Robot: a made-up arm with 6 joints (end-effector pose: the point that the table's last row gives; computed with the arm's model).
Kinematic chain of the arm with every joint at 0, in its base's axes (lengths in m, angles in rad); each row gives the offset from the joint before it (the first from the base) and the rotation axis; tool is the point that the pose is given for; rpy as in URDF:
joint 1: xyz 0 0 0.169 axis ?
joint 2: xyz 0 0 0 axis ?
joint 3: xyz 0.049 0 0.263 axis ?
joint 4: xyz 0.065 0 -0.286 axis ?
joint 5: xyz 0 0 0 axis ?
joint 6: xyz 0.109 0 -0.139 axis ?
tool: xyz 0 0 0 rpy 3.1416 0 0
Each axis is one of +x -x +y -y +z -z.
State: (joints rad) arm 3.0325 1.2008 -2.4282 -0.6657 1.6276 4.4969
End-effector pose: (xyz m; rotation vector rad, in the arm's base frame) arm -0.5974 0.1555 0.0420 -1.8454 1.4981 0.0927
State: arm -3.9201 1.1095 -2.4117 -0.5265 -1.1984 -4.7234
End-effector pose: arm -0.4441 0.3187 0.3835 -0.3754 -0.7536 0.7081
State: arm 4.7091 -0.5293 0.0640 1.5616 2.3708 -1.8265
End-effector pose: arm 0.1747 -0.0844 0.2148 -1.0272 0.1325 -1.8619
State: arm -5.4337 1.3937 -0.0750 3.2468 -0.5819 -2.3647
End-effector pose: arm -0.0721 -0.0554 0.1801 1.3475 -0.0647 -1.2607
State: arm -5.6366 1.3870 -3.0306 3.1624 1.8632 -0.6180
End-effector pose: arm 0.4811 0.3589 0.4232 0.2326 -0.2823 0.0260
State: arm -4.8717 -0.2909 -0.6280 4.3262 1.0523 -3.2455
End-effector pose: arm 0.1219 0.3689 0.2339 -1.8181 0.2278 -1.4521
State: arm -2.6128 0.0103 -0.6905 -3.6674 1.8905 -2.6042
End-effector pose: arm -0.3305 -0.2897 0.2939 0.4693 -0.6024 1.3209
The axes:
joint 1: +z
joint 2: +y
joint 3: +y
joint 4: -z
joint 5: +y
joint 6: -z

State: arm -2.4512 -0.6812 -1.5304 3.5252 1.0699 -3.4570
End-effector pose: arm -0.1356 -0.0783 0.7760 -0.3540 -0.0350 0.5785
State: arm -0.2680 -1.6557 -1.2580 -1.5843 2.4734 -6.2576
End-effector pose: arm -0.3121 -0.0923 0.4488 1.5318 -1.9273 0.3015
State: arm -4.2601 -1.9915 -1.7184 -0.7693 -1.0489 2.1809
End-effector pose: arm 0.1358 -0.5578 0.2235 1.4527 -0.3116 0.0220
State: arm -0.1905 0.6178 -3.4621 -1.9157 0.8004 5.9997
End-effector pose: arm 0.2486 -0.0708 0.8172 0.6433 -0.3940 0.6055
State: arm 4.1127 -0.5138 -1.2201 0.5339 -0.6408 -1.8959
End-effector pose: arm -0.1884 -0.1218 0.6850 0.6851 -0.5719 -0.5796
